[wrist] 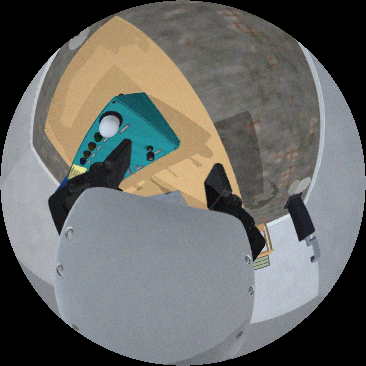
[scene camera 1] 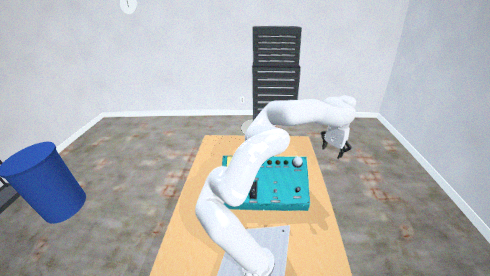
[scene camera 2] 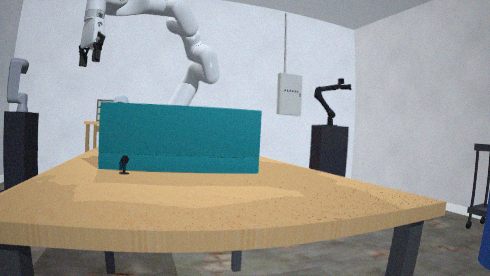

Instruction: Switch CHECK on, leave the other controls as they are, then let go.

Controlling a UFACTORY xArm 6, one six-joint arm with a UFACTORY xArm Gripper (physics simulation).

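Frame: origin at the arm's base, x ahead, y left, z up, level; millimetres.
Where they show: gripper, fingertip midpoint: [wrist: 170,161] [scene camera 1: 331,152] [scene camera 2: 89,64]; arm's base, origin of the base link: [scene camera 1: 258,263].
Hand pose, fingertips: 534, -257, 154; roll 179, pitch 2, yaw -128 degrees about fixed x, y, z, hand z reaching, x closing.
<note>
Each offset is from my fingertips to the top centre of the thing, as dx, dy, dz. "*": to the spot under its first point. Level surfaces: height alone.
A teal control panel [scene camera 1: 287,176] [scene camera 2: 180,140] [wrist: 160,125] lies on the table. It bears a white dome {* +49, +160, -123} [scene camera 1: 297,161] [wrist: 109,125], a row of dark round lamps {* +45, +271, -146} [scene camera 1: 277,162] [wrist: 90,146], a small black knob or switch {-70, +139, -194} [scene camera 1: 298,189] [wrist: 150,152], a small toggle {-104, +255, -204} [scene camera 1: 275,190] and a black switch {-149, +368, -172} [scene camera 1: 253,190]. The labels are too small to read, so I cannot tell which control is CHECK. The arm hides the panel's left part in scene camera 1. My gripper [scene camera 1: 332,153] [scene camera 2: 89,63] [wrist: 170,161] is open and empty, high above and to the right of the panel in scene camera 1, touching nothing.
The wooden table {dz -337} [scene camera 1: 180,245] [scene camera 2: 200,210] [wrist: 95,65] also bears a grey plate [scene camera 1: 277,240] at the arm's base. A small black object {* +150, +198, -307} [scene camera 2: 124,162] stands by the panel's back. A blue bin [scene camera 1: 45,185] and a dark cabinet [scene camera 1: 276,50] stand away from the table.
</note>
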